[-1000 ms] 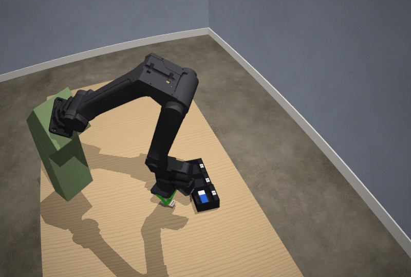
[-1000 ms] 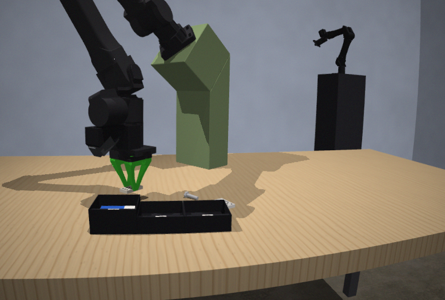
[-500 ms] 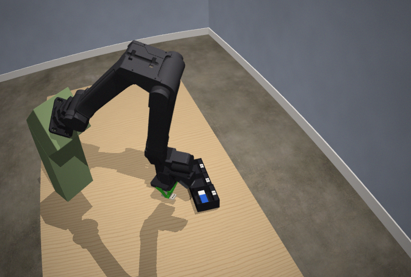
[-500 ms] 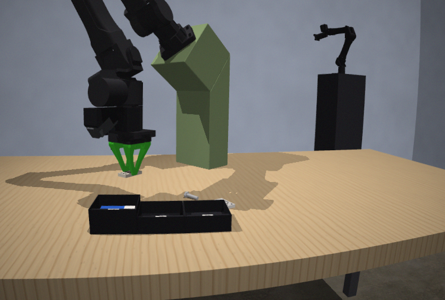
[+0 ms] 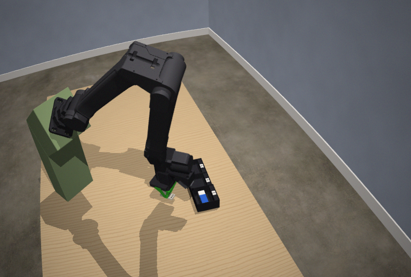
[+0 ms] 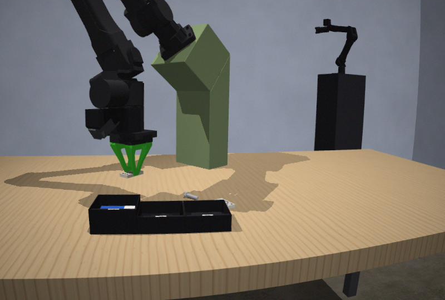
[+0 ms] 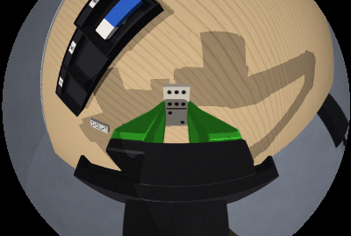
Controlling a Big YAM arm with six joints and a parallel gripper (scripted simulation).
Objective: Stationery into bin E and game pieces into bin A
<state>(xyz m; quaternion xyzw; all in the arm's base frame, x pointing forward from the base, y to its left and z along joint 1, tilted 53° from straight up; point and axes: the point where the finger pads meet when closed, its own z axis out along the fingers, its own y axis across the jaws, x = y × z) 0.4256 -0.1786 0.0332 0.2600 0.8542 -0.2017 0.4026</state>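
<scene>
My gripper is now 140 mm short of the joined black bins, 50 mm to the right of it and 50 mm above it. From my hand the other things lie so: grey bolt: 130 mm to the left, 60 mm below; white domino: right at my hand; blue-and-white eraser: 130 mm ahead, 50 mm below, 30 mm to the right.
</scene>
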